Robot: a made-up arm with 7 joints. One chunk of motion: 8 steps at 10 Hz.
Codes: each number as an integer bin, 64 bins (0 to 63) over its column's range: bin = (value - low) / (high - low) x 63, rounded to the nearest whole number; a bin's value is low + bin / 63 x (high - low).
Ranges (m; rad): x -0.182..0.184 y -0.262..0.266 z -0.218..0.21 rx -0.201..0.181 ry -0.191..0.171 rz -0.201..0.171
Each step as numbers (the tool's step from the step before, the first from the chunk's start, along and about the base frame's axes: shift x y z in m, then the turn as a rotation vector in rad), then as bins.
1 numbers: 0.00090 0.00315 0.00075 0.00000 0.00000 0.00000
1 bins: 31 32 32 33 33 34
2 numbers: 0.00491 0.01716 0.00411 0.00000 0.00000 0.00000
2 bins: 32 33 33 33 33 34
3 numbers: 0.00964 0.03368 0.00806 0.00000 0.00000 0.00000
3 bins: 33 35 33 33 33 34
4 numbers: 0.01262 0.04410 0.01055 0.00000 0.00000 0.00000
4 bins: 34 37 34 33 33 34
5 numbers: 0.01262 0.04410 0.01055 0.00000 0.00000 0.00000
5 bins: 34 37 34 33 33 34
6 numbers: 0.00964 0.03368 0.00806 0.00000 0.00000 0.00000
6 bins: 33 35 33 33 33 34
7 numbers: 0.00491 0.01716 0.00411 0.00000 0.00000 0.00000
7 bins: 32 33 33 33 33 34
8 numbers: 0.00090 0.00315 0.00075 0.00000 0.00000 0.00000
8 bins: 31 32 32 33 33 34
